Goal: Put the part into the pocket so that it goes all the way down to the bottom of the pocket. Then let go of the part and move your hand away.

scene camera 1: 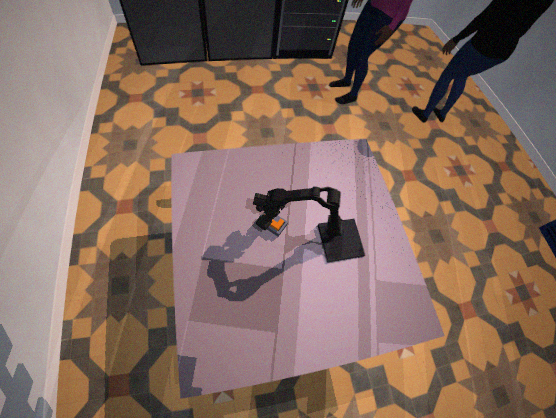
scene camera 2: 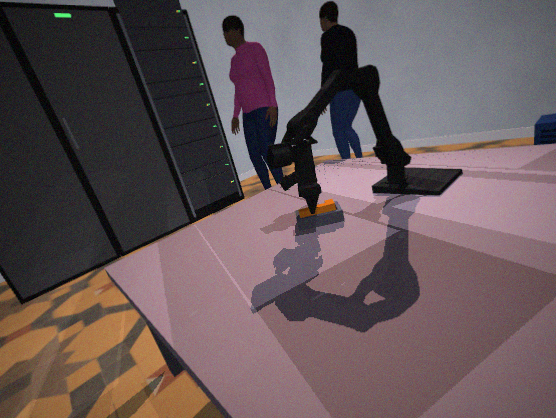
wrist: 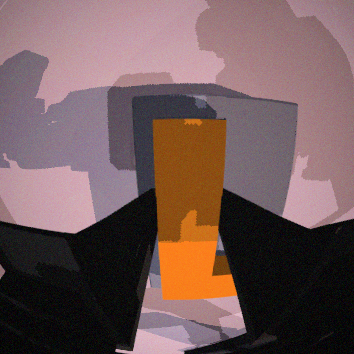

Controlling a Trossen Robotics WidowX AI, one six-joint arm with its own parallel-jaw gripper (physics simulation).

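Places are measured from the arm's base along level axes (x ahead, y left, z up), in centimetres.
Where they show: gripper, between the fingertips: [scene camera 1: 268,221] [scene camera 2: 312,212] [wrist: 186,195]; arm's base, origin of its link: [scene camera 1: 332,231] [scene camera 2: 396,180].
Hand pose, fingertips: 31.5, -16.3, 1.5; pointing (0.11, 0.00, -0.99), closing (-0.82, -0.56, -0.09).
Things, the pixels of their top centre, and the offset from my fingertips, as dx, dy, dz. Level surfaces: height alone.
- orange part, centre of its top: [wrist: 215,240] [scene camera 2: 315,204] [scene camera 1: 272,219] -2.1, +0.4, +1.9
- grey block, centre of its top: [wrist: 214,220] [scene camera 2: 317,210] [scene camera 1: 272,220] -2.4, +0.5, -0.3
- pinkish table, height of its surface: dz -3.9
The orange part [scene camera 1: 278,224] [scene camera 2: 327,205] [wrist: 189,165] looks L-shaped from above in the wrist view. My gripper [scene camera 1: 268,223] [scene camera 2: 313,210] [wrist: 186,195] is shut on it, with one black finger on each side. The grey block [scene camera 1: 276,232] [scene camera 2: 327,218] [wrist: 260,145] with the pocket lies on the table below. The part is over the block's pocket area, and its top stands above the block's rim in the second scene view. The part and fingers cover most of the pocket, so its bottom and the depth of the part's lower side are hidden.
The arm's black base plate [scene camera 1: 346,246] [scene camera 2: 425,181] stands on the pinkish table [scene camera 1: 325,310] [scene camera 2: 215,260], to the right of the block. Arm shadows fall across the table. Dark cabinets [scene camera 1: 240,30] [scene camera 2: 75,125] and two people stand beyond the table.
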